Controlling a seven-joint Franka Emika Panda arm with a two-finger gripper.
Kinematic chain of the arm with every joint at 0, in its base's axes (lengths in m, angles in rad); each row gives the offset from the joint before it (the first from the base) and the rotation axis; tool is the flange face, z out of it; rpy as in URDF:
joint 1: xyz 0 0 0.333 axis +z
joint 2: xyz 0 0 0 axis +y
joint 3: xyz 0 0 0.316 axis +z
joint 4: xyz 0.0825 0 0 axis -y
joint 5: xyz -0.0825 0 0.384 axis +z
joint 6: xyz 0 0 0 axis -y
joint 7: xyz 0.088 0 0 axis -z
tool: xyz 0 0 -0.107 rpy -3.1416 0 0
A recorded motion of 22 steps. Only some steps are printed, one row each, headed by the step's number.
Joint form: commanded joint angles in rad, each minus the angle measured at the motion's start. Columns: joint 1, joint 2, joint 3, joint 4, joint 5, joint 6, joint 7.
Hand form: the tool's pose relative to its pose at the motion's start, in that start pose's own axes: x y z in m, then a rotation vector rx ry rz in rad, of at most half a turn. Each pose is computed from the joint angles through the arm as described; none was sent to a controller.
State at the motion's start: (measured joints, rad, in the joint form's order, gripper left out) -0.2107 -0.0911 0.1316 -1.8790 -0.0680 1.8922 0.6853
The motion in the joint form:
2: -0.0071 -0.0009 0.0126 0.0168 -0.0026 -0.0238 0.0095
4: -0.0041 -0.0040 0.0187 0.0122 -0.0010 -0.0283 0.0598
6: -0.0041 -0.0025 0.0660 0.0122 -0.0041 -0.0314 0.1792
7: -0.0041 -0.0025 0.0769 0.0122 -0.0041 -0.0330 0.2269
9: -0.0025 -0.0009 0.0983 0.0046 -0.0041 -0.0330 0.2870
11: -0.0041 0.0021 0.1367 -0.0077 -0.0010 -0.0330 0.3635
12: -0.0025 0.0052 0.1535 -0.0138 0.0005 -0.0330 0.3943
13: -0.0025 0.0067 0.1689 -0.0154 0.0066 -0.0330 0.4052
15: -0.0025 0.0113 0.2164 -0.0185 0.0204 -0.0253 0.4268
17: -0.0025 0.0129 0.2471 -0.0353 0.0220 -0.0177 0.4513
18: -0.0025 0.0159 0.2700 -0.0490 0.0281 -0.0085 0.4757
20: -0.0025 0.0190 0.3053 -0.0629 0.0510 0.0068 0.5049
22: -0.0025 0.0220 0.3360 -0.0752 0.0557 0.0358 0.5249
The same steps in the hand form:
2: -0.0017 -0.0018 -0.0066 -0.0065 -0.0023 0.0043
4: -0.0062 -0.0049 -0.0061 -0.0090 -0.0071 0.0460
6: -0.0230 -0.0251 -0.0067 -0.0123 -0.0057 0.1172
7: -0.0272 -0.0295 -0.0069 -0.0131 -0.0060 0.1540
9: -0.0366 -0.0386 -0.0033 -0.0187 -0.0109 0.1905
11: -0.0523 -0.0529 0.0029 -0.0272 -0.0208 0.2302
12: -0.0601 -0.0599 0.0067 -0.0325 -0.0268 0.2425
13: -0.0668 -0.0661 0.0077 -0.0308 -0.0328 0.2396
15: -0.0867 -0.0850 0.0091 -0.0208 -0.0426 0.2177
17: -0.1015 -0.0949 0.0161 -0.0280 -0.0487 0.2111
18: -0.1127 -0.1024 0.0224 -0.0304 -0.0572 0.2138
20: -0.1304 -0.1148 0.0277 -0.0204 -0.0764 0.2150
22: -0.1442 -0.1256 0.0313 -0.0050 -0.0741 0.2062

